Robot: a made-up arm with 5 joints.
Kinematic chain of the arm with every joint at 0, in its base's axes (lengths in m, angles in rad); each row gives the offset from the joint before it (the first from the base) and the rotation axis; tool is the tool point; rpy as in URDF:
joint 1: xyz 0 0 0.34 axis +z
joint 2: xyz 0 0 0 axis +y
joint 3: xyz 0.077 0 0.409 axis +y
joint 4: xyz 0.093 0 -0.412 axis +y
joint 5: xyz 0.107 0 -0.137 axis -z
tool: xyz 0 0 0 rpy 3.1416 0 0
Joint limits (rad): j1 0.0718..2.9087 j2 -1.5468..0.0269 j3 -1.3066..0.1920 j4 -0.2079..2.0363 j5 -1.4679..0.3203
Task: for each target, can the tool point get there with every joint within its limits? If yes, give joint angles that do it. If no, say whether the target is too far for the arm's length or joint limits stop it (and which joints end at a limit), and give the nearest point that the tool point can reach.
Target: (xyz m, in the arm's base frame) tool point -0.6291 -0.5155 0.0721
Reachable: no: joint limits stop it (at a limit: joint 1, joint 2) | nearest point -0.3843 0.0911 0.2357 | short by 0.674 m
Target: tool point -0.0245 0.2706 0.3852
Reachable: yes | joints 1.6611 -0.3995 -0.4862 1.6526 -0.3981
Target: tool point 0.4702 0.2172 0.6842
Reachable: yes | joints 0.4327 -0.3362 -0.7686 -0.0039 -1.2620
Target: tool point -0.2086 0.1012 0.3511
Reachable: yes | joints 2.6900 -0.9410 0.0490 0.6378 -0.9643
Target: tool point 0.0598 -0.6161 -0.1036
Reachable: no: joint limits stop it (at a limit: joint 2, joint 3) | nearest point 0.0057 -0.0592 0.2345 | short by 0.654 m
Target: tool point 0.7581 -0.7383 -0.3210
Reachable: no: too far | nearest point 0.3846 0.0277 0.2302 | short by 1.015 m
